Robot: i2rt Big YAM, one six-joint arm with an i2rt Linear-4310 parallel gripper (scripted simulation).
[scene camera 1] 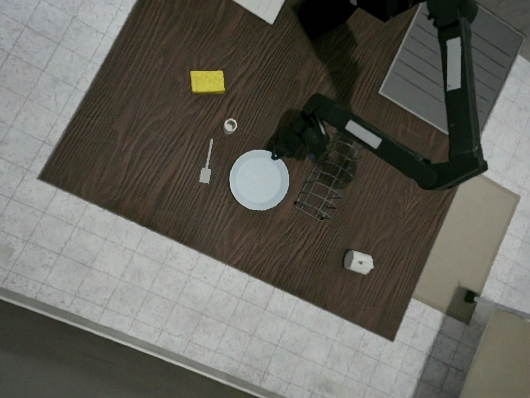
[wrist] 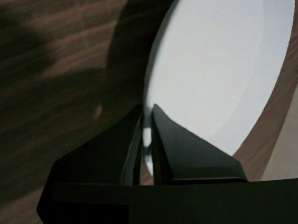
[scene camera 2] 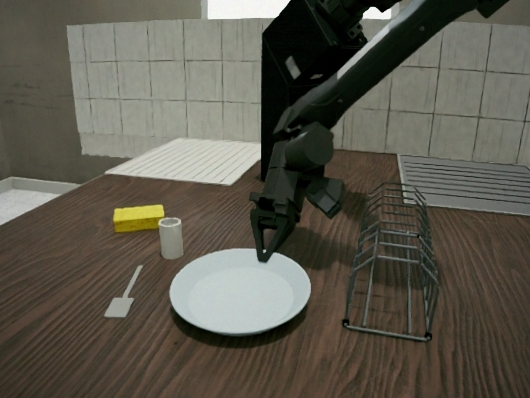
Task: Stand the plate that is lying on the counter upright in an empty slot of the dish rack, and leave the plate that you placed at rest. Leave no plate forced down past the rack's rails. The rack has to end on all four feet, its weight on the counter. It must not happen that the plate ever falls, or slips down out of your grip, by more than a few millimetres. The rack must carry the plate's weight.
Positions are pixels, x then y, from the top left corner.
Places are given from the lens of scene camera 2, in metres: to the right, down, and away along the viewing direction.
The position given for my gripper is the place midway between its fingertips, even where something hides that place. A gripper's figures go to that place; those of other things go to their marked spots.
my gripper (scene camera 2: 262, 262): 0.00, 0.10, 0.66
plate (scene camera 2: 230, 289): -0.05, 0.14, 0.61
